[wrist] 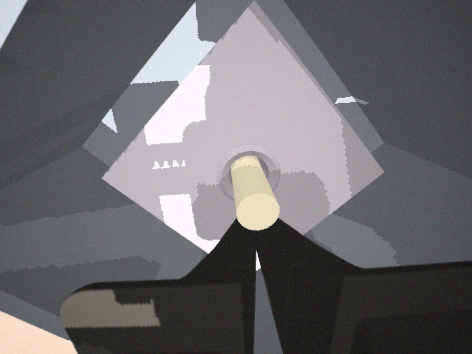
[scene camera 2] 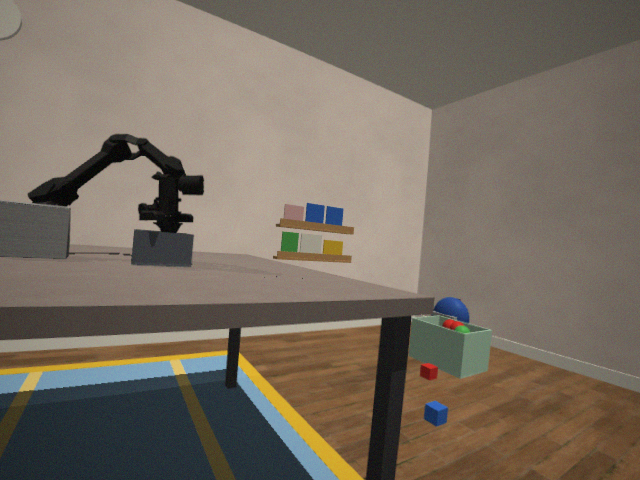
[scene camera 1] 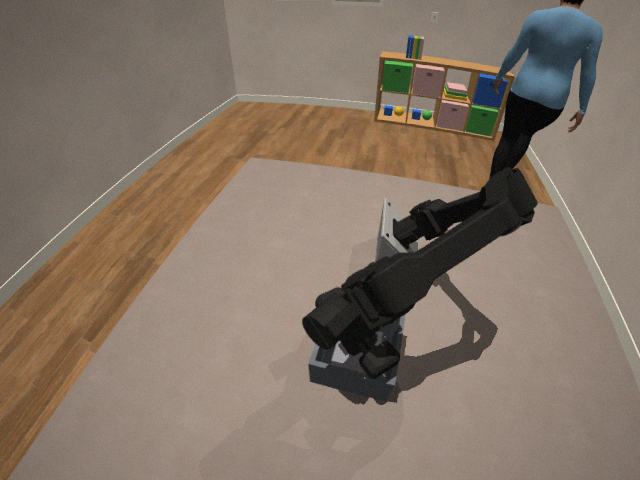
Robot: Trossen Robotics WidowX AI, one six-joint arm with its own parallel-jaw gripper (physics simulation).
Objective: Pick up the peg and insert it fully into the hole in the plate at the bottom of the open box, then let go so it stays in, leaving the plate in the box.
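Frame: origin at the arm's base, x ahead, y left, z up, level; metres.
Seen in the pictures: gripper, fingertip midpoint: (wrist: 253, 215) (scene camera 1: 350, 351); arm's base, link origin: (scene camera 2: 42, 221) (scene camera 1: 400, 234).
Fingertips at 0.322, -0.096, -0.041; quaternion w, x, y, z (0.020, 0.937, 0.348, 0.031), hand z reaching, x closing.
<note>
Offsets run from my fingertips to a thing's top centre, as dx, dy, dz. Level surfaces: height alone.
The cream peg {-0.015, +0.015, +0.030} (wrist: 257, 212) stands with its lower end in the round hole of the pale plate {-0.015, +0.015, +0.003} (wrist: 280, 100) in the wrist view. Much of its length sticks up above the plate, and it looks slightly tilted. The plate lies at the bottom of the open grey box {-0.015, +0.015, +0.040} (scene camera 1: 351, 376) (scene camera 2: 173, 251) (wrist: 45, 240). My gripper (scene camera 2: 168, 227) (wrist: 253, 215) is shut with nothing between its fingers. Its tips are right beside the peg, inside the box, and overlap its near side in the wrist view. Whether they touch it cannot be told. The peg does not show in the scene views.
The arm reaches over the table {dz -0.058} (scene camera 1: 232, 310) (scene camera 2: 258, 289) into the box from its grey mount (scene camera 1: 385, 232) (scene camera 2: 36, 232). The box walls stand close around the fingers. A person (scene camera 1: 553, 56) stands beyond the table, near a low shelf unit (scene camera 1: 444, 62).
</note>
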